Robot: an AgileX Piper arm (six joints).
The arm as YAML. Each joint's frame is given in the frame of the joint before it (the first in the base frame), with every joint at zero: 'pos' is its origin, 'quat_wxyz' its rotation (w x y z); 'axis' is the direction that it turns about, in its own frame. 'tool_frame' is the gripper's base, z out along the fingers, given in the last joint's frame.
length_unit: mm
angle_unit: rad
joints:
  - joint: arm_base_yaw
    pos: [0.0, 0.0, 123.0]
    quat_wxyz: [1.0, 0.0, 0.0, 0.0]
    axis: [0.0, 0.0, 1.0]
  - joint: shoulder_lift
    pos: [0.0, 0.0, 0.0]
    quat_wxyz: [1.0, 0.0, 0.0, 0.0]
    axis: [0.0, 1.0, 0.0]
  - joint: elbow
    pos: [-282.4, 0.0, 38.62]
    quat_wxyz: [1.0, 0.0, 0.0, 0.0]
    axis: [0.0, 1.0, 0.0]
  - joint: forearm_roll
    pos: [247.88, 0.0, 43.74]
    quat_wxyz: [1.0, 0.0, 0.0, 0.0]
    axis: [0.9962, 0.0, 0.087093]
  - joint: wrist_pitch
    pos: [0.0, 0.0, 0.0]
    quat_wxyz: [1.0, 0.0, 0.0, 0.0]
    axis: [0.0, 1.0, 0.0]
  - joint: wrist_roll
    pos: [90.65, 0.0, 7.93]
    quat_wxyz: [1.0, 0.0, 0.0, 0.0]
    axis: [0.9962, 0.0, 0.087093]
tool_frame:
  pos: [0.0, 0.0, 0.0]
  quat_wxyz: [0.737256, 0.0, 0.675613, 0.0]
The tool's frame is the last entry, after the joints.
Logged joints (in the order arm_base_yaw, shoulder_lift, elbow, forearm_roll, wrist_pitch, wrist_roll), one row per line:
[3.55, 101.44, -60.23, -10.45, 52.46, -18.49]
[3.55, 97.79, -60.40, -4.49, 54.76, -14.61]
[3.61, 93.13, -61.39, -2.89, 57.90, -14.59]
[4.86, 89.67, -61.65, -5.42, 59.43, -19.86]
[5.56, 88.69, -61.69, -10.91, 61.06, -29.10]
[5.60, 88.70, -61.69, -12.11, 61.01, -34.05]
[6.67, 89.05, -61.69, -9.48, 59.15, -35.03]
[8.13, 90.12, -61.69, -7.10, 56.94, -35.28]
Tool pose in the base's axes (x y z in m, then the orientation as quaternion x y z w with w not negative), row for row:
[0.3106, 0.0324, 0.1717, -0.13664, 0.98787, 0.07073, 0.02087]
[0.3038, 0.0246, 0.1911, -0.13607, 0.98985, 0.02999, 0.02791]
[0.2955, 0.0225, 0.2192, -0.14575, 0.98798, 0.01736, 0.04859]
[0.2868, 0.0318, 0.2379, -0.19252, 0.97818, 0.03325, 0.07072]
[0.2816, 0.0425, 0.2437, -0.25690, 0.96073, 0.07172, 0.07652]
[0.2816, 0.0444, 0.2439, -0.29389, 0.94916, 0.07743, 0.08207]
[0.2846, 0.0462, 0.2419, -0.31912, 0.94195, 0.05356, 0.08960]
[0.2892, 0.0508, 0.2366, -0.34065, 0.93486, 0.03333, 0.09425]
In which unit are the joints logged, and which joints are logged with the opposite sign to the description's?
The joints are logged in degrees. Opposite sign: forearm_roll.
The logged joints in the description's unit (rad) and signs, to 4 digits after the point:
[0.0620, 1.7705, -1.0512, 0.1824, 0.9156, -0.3227]
[0.0620, 1.7068, -1.0542, 0.0784, 0.9557, -0.2550]
[0.0630, 1.6254, -1.0715, 0.0504, 1.0105, -0.2546]
[0.0848, 1.5650, -1.0760, 0.0946, 1.0372, -0.3466]
[0.0970, 1.5479, -1.0767, 0.1904, 1.0657, -0.5079]
[0.0977, 1.5481, -1.0767, 0.2114, 1.0648, -0.5943]
[0.1164, 1.5542, -1.0767, 0.1655, 1.0324, -0.6114]
[0.1419, 1.5729, -1.0767, 0.1239, 0.9938, -0.6158]

